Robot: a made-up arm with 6 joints.
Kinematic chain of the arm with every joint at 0, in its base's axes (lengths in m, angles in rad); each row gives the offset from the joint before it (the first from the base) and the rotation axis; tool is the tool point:
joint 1: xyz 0 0 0.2 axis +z
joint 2: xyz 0 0 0 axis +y
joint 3: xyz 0 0 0.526 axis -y
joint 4: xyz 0 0 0 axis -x
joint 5: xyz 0.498 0 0 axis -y
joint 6: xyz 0 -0.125 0 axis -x
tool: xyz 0 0 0
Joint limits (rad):
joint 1: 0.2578..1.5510
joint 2: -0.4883..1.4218
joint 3: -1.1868..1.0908
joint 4: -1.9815..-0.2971
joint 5: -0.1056..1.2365
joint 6: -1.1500..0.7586
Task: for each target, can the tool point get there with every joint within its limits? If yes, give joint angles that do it. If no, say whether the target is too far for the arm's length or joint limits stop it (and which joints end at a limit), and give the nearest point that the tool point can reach.
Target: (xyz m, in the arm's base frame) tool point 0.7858 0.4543 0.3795
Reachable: yes | joints 0.5373 0.9087 0.8694 -1.4758 0.2709 -0.4443
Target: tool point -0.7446 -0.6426 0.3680
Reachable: no: joint limits stop it (at a limit: joint 1, joint 2, joint 3, joint 4) | nearest point -0.0487 0.0619 0.2565 | short by 0.997 m
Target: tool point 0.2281 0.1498 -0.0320
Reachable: yes | joints 0.9609 1.1432 -0.7452 -0.6276 1.0193 0.4832
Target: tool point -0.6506 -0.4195 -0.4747
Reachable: no: joint limits stop it (at a limit: joint 1, joint 2, joint 4) | nearest point -0.0475 0.1202 -0.0388 | short by 0.919 m
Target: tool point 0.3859 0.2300 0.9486
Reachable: yes | joints 0.5366 -0.0254 0.6692 -1.5736 1.0402 -0.1114
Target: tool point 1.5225 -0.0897 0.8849
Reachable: no: too far | nearest point 0.8928 0.1118 0.6214 | short by 0.712 m
